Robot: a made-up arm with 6 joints.
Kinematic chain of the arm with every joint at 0, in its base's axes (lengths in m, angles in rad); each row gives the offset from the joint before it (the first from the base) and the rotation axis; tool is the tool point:
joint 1: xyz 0 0 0.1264 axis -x
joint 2: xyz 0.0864 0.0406 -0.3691 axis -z
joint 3: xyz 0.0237 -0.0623 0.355 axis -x
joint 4: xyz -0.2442 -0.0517 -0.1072 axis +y
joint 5: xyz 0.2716 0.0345 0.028 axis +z
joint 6: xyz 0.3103 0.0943 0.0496 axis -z
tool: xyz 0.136 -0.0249 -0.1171
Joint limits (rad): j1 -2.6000..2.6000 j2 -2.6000..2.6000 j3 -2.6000..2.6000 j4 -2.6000..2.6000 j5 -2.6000..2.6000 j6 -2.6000..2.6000
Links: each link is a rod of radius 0.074 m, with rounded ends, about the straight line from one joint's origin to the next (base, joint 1, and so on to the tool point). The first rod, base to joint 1, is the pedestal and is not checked.
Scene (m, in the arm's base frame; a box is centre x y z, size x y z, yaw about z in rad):
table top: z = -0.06
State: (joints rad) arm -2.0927 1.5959 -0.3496 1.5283 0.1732 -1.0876
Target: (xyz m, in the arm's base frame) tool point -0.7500 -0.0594 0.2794
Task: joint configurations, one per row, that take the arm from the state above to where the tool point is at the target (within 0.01 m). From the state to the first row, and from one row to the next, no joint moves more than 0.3 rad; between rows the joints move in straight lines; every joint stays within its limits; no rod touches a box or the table.
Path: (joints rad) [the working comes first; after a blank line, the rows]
Joints at the target: -2.4023 1.7107 1.2294 1.1700 -0.8265 -0.8307
Straight joint move there: clear.

1: -2.1443 1.6150 -0.0864 1.4686 0.0066 -1.0448
2: -2.1959 1.6342 0.1767 1.4089 -0.1600 -1.0020
3: -2.2475 1.6533 0.4399 1.3492 -0.3266 -0.9592
4: -2.2991 1.6724 0.7031 1.2894 -0.4933 -0.9163
5: -2.3507 1.6915 0.9662 1.2297 -0.6599 -0.8735
6: -2.4023 1.7107 1.2294 1.1700 -0.8265 -0.8307

